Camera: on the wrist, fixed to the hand. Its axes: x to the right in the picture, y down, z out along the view.
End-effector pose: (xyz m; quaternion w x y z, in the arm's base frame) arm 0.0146 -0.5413 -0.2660 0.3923 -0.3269 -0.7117 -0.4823
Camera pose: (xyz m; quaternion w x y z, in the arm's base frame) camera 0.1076 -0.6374 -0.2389 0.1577 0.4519 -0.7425 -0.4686
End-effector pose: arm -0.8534 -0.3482 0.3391 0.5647 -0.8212 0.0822 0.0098
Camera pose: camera -0.9000 -0.4762 0.3306 0.5764 -0.4631 -0.3861 -0.5516
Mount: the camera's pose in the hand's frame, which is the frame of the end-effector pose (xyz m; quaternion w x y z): -0.0292 0.0593 -0.1194 0.6686 0.2534 0.1921 -0.6722
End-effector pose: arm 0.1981 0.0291 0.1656 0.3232 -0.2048 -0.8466 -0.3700
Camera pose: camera 0.3007 -0.0266 0.2363 0.1819 0.5851 -0.7354 -0.2894
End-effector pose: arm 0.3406 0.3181 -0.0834 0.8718 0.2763 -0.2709 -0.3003
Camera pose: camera 0.4193 0.4154 -0.1378 0.3631 0.6455 0.0960 -0.6651
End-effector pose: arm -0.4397 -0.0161 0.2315 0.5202 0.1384 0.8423 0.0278
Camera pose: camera -0.5209 0.0448 0.3228 0.1696 -0.3472 0.7632 -0.5179
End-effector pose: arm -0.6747 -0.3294 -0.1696 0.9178 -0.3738 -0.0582 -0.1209
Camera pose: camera -0.6851 -0.3668 -0.3004 0.6382 0.0450 -0.1445 -0.7548
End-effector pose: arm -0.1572 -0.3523 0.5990 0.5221 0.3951 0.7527 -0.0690
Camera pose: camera -0.2008 -0.2657 0.6950 0.0580 -0.0962 0.8517 -0.5119
